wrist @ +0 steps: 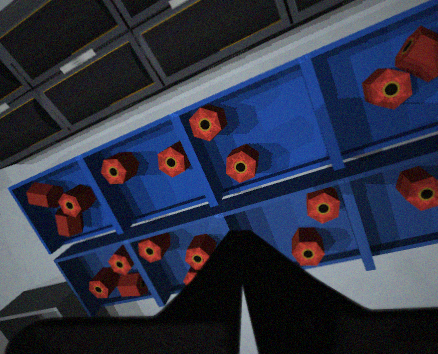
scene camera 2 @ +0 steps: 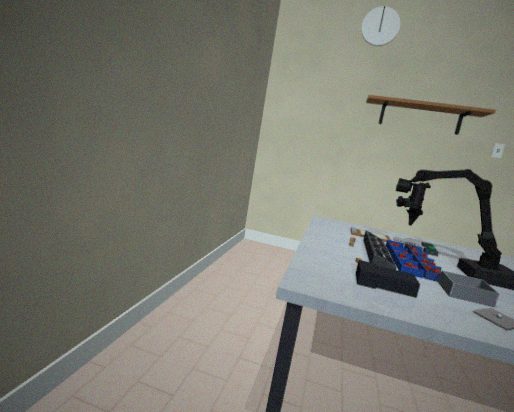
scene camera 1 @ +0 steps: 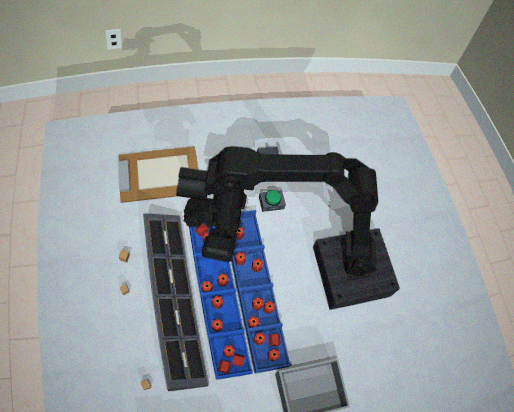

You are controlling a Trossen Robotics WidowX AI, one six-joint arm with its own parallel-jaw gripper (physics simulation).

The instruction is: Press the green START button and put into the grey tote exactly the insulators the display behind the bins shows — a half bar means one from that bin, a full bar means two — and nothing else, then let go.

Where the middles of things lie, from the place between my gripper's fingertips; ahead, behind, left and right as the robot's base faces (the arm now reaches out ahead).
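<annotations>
There's a dark box [scene camera 2: 368, 274] that's 470 mm to the left of my hand, 130 mm ahead of it and 130 mm below it. And the grey tote [scene camera 1: 324, 379], that one's 340 mm to the left of my hand, 140 mm below it and 180 mm behind it.
</annotations>
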